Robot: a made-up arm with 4 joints.
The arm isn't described. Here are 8 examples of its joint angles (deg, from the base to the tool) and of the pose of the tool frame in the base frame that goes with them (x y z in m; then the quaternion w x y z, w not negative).
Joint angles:
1: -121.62 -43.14 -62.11 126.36
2: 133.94 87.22 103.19 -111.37
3: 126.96 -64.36 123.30 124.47
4: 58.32 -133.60 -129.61 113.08
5: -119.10 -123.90 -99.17 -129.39
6: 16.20 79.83 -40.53 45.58
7: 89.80 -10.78 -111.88 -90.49
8: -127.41 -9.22 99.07 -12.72
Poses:
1: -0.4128 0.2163 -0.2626 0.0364 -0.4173 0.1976 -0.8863
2: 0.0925 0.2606 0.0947 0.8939 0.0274 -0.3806 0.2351
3: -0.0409 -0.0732 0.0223 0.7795 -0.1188 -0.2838 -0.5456
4: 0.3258 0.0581 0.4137 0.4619 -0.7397 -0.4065 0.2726
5: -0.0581 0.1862 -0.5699 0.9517 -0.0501 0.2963 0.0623
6: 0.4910 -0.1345 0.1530 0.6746 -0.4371 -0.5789 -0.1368
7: -0.0183 0.2895 0.6071 0.1191 0.6295 0.7539 0.1456
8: 0.0499 0.2695 0.1025 0.3887 -0.1789 -0.9016 0.0631
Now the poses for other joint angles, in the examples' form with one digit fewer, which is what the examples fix.
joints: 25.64 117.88 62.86 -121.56
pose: -0.084 -0.014 -0.051 0.760 -0.156 0.616 0.135
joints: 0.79 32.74 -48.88 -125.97
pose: 0.353 -0.019 -0.307 0.293 -0.476 0.046 0.828
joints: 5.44 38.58 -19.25 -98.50
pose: 0.240 -0.017 -0.311 0.572 -0.367 0.117 0.724
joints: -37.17 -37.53 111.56 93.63
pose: -0.024 0.030 0.108 0.316 -0.489 0.811 -0.053
